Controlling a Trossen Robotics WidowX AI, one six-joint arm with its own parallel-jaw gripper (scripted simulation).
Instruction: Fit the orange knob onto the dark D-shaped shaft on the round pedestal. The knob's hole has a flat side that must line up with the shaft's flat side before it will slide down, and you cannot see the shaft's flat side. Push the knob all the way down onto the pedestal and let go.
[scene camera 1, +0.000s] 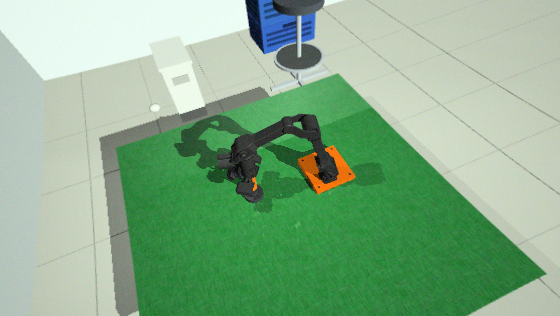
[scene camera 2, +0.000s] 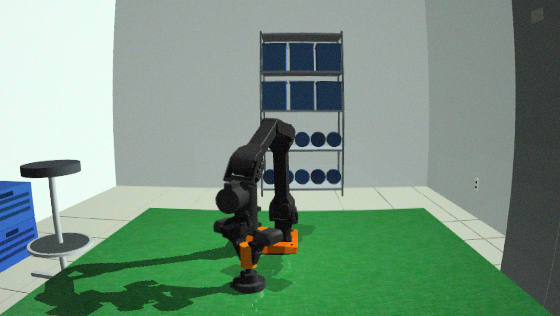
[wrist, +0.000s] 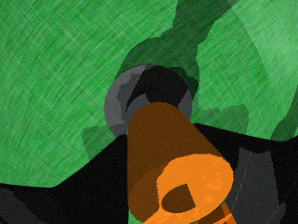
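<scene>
Dark round pedestal (wrist: 142, 84) in sight. My gripper (scene camera 2: 248, 262), (wrist: 160, 136), in sight as well.
</scene>
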